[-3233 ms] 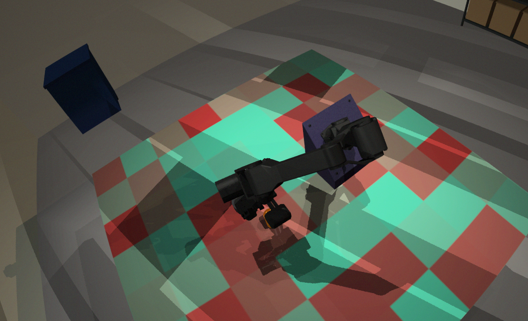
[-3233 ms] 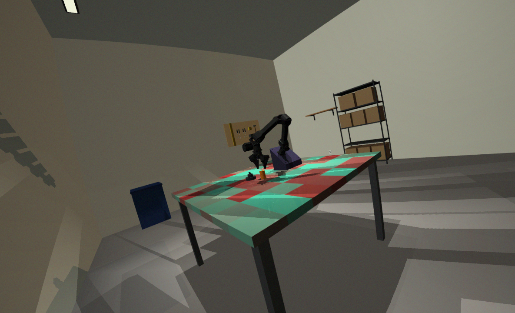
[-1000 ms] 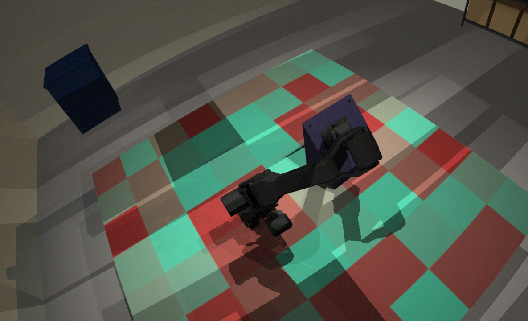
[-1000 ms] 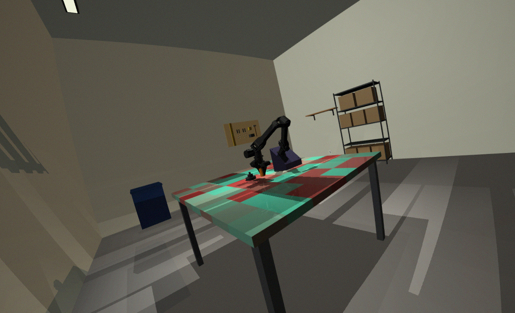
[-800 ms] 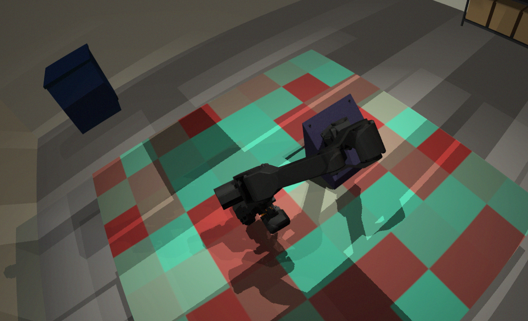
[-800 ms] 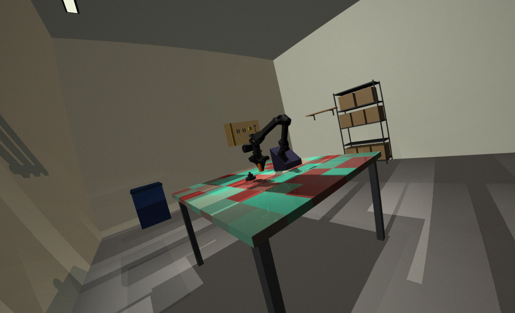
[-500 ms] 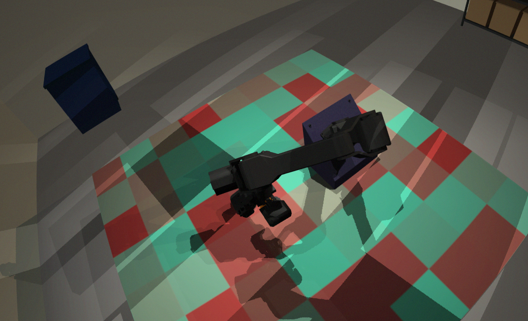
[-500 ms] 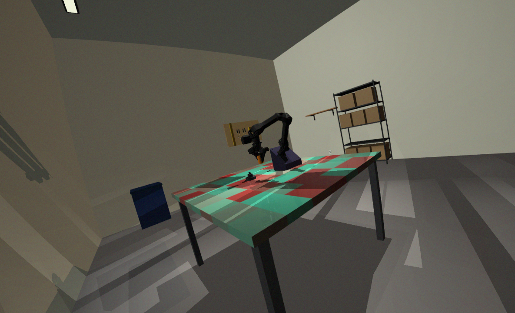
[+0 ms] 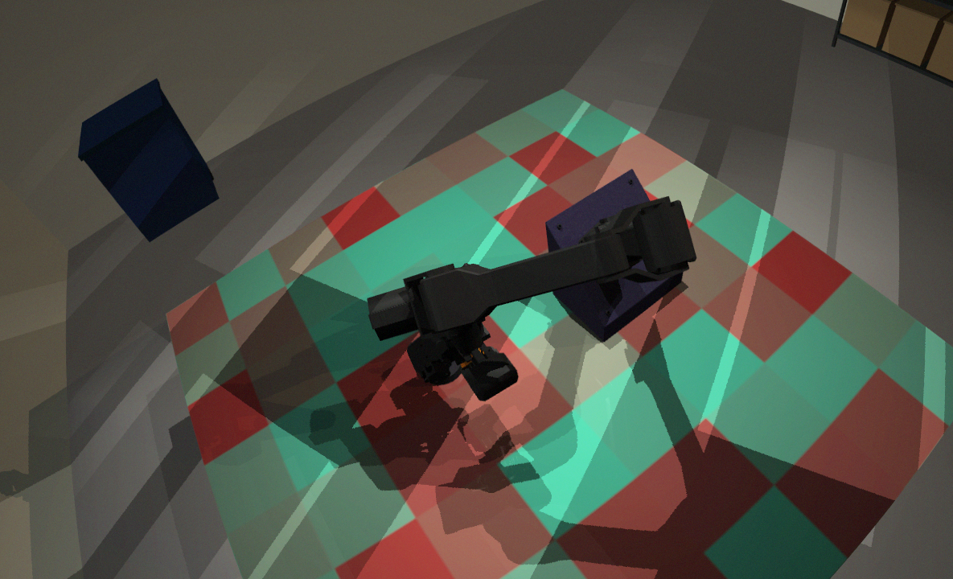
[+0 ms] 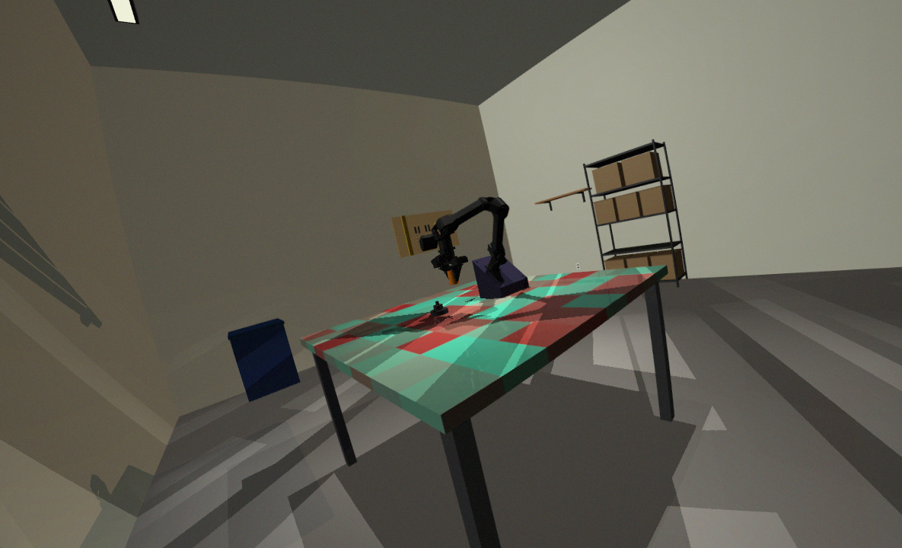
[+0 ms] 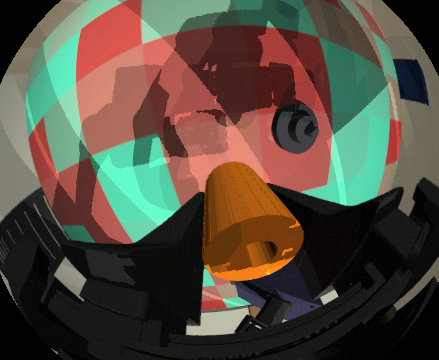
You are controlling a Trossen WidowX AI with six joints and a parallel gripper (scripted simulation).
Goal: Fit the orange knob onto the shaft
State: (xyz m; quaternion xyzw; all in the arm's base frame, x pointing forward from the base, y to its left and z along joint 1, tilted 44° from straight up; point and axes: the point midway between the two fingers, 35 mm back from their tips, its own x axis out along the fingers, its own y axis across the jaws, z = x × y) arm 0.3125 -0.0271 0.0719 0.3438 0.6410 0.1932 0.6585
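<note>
Right now my gripper tip is 13 cm to the left of the round dark pedestal and 11 cm above it. Round my gripper tip: orange knob: 2 cm above.
</note>
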